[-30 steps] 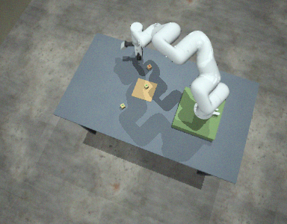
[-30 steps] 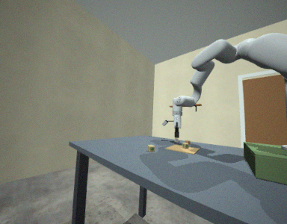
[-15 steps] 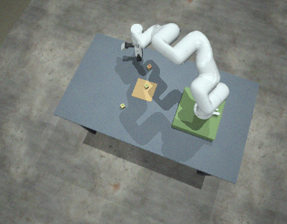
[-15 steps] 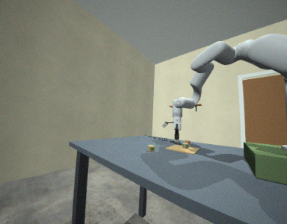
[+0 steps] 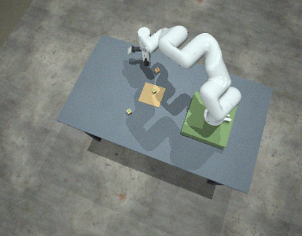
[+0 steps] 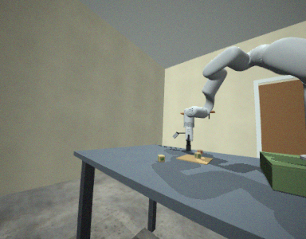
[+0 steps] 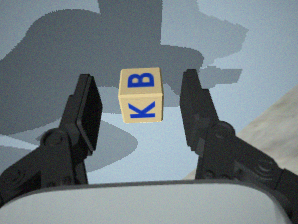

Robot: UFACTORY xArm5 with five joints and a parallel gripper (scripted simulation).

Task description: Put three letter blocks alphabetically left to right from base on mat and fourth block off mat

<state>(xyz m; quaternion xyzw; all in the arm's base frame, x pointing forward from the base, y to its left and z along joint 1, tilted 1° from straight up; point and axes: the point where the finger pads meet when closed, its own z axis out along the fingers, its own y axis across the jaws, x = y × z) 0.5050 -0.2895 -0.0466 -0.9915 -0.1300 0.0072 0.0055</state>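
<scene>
My gripper is now 10 cm past the mat, 23 cm to the right of it and 2 cm above it. Round my hand: block: 1 cm ahead, 38 cm to the left, 1 cm below.
</scene>
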